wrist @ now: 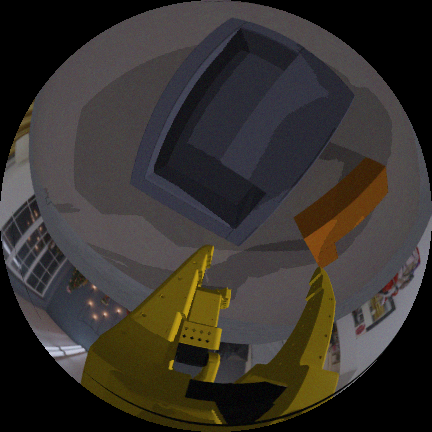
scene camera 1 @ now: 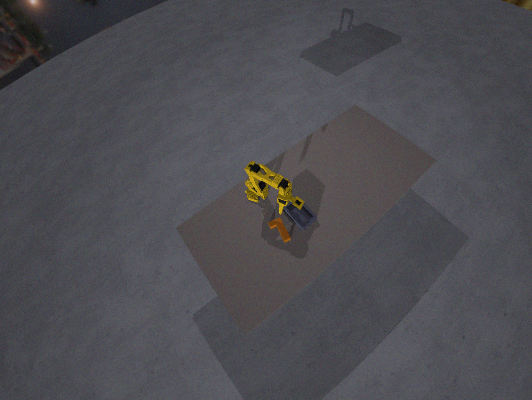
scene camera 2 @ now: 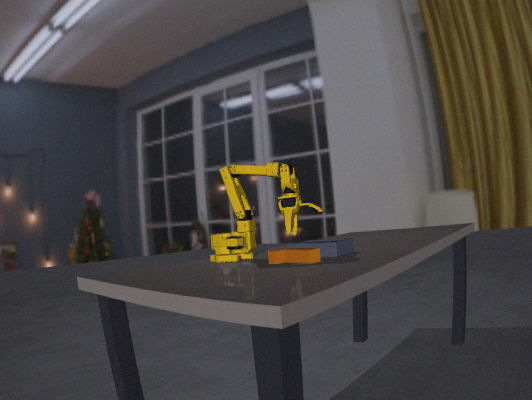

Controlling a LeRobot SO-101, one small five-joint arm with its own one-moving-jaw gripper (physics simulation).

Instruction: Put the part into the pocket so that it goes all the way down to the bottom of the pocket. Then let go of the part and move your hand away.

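Frame: origin at the arm's base, x back, y left, z down, level; metres.
Seen in the pictures: hand, its tool point: (wrist: 212, 254) (scene camera 1: 286, 202) (scene camera 2: 294, 233); arm's base, origin of its link: (wrist: 205, 287) (scene camera 1: 259, 195) (scene camera 2: 238, 259).
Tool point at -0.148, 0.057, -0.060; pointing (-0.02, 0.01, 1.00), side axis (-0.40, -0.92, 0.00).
Observation:
Offsets run from my tool point to a thing's top centre, as dx, dy, dz. "spot": to the spot under its first point. Level surfaces: height alone.
The orange L-shaped part @[-0.068, -0.105, +0.030] (scene camera 1: 283, 232) (scene camera 2: 300, 256) (wrist: 345, 200) lies flat on the table, outside the block and beside its long side. The blue-grey block @[-0.062, +0.023, +0.024] (scene camera 1: 308, 224) (scene camera 2: 340, 248) (wrist: 300, 135) stands on the table, and its recessed pocket @[spot: -0.061, +0.039, +0.055] (wrist: 220, 110) opens upward with no part in it. My gripper (scene camera 1: 290, 208) (scene camera 2: 307, 222) (wrist: 265, 257) is open and empty, with a wide gap between its jaws. It hangs above the table and points down. In the wrist view, one jaw tip shows near the block's near corner and the other overlaps the near end of the part.
The brown table top @[dz +0.060] (scene camera 1: 240, 280) (scene camera 2: 180, 287) carries the arm's yellow base (scene camera 1: 252, 197) (scene camera 2: 232, 247), the block and the part. The base stands near one long edge of the table. Shadows fall around the block and part. A window and a curtain are in the background.

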